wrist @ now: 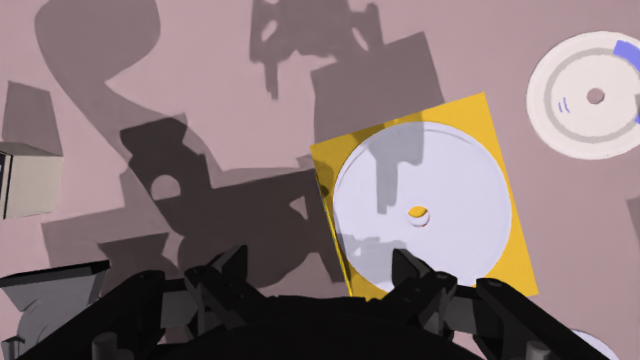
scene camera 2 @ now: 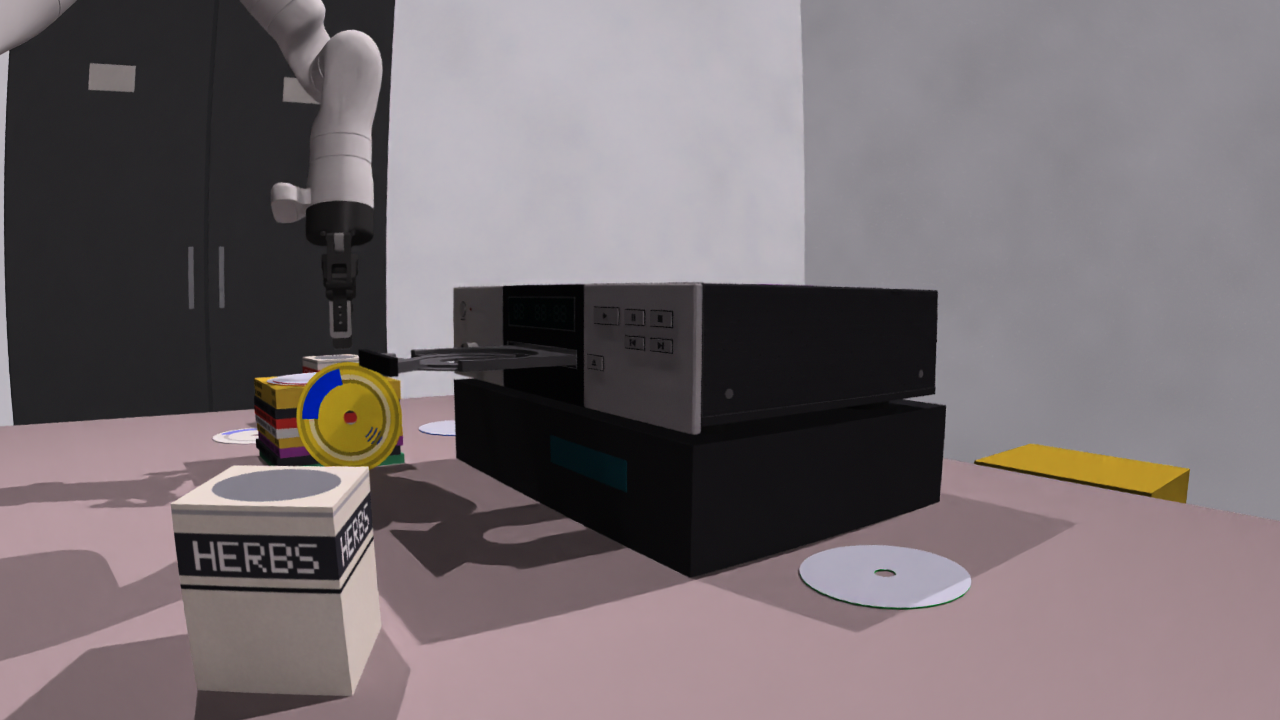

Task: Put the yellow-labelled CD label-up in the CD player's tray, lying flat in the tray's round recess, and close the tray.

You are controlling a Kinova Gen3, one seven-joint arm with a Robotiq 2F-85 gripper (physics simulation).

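Places are measured from the arm's base along level axes (x ahead, y left, z up), in millimetres.
Pixels of known places: gripper, fingertip midpoint: (wrist: 319, 262) (scene camera 2: 341, 343).
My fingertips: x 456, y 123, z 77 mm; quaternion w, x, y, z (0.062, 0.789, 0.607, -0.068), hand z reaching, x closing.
For each thing: its top centre in the pictures, then the offset to it from my fingertips. "*": a spot on its surface instead.
- yellow-labelled CD, top centre: (scene camera 2: 348, 363) dx +6, dy -3, dz -21 mm
- CD player, surface spot: (scene camera 2: 805, 349) * dx +219, dy -437, dz +13 mm
- whitish disc, top centre: (wrist: 418, 216) (scene camera 2: 323, 377) dx -6, dy +66, dz -42 mm
- herbs box, top centre: (scene camera 2: 277, 484) dx -141, dy -414, dz -42 mm
- plain disc, top centre: (scene camera 2: 885, 572) dx +220, dy -518, dz -137 mm
- white disc with a blue arc, top centre: (wrist: 595, 95) (scene camera 2: 255, 435) dx -64, dy +262, dz -137 mm
The yellow-labelled CD (scene camera 2: 332, 440) stands upright, leaning at the near side of a stack of cases (scene camera 2: 275, 426) (wrist: 514, 270). Its yellow face with a blue arc faces scene camera 2. In the wrist view I cannot clearly tell it from the yellow edge of the stack. The CD player (scene camera 2: 805, 349) sits on a black box, and its tray (scene camera 2: 378, 362) (wrist: 56, 292) is out, with no disc visible in it. My gripper (scene camera 2: 341, 340) (wrist: 319, 262) is open and empty, pointing down above the stack. A whitish disc (wrist: 460, 180) (scene camera 2: 288, 379) lies on top of the stack.
A herbs box (scene camera 2: 268, 626) (wrist: 35, 185) stands in front. A plain disc (scene camera 2: 845, 570) lies before the player. A white disc with a blue arc (wrist: 567, 65) (scene camera 2: 234, 436) lies beyond the stack. A yellow box (scene camera 2: 1083, 467) is at the far right.
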